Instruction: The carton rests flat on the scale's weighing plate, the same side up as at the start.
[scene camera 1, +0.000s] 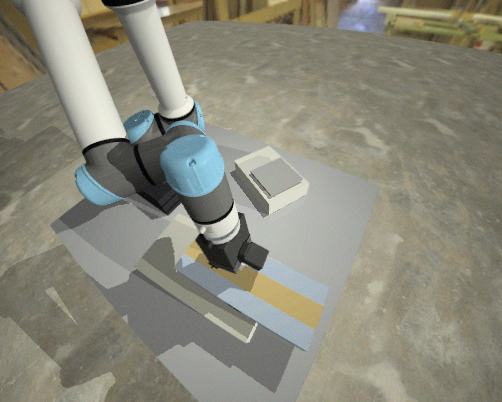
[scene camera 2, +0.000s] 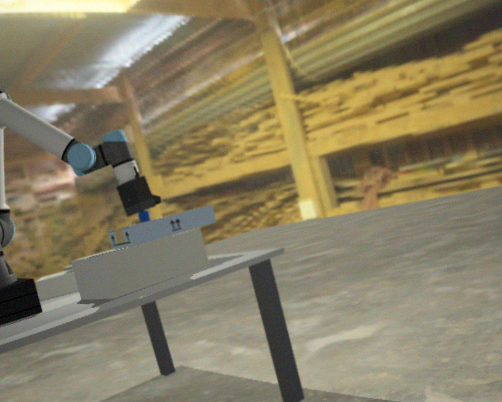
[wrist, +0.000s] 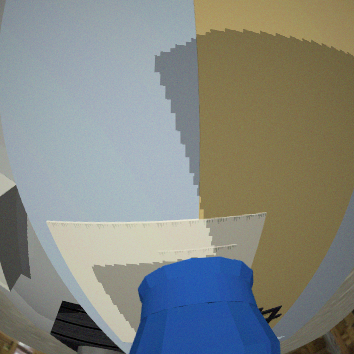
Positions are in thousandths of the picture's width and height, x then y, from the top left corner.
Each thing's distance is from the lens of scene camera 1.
carton (scene camera 1: 573, 755): 45 cm
scale (scene camera 1: 549, 456): 72 cm
The marked spots on the carton and the scale are 42 cm apart.
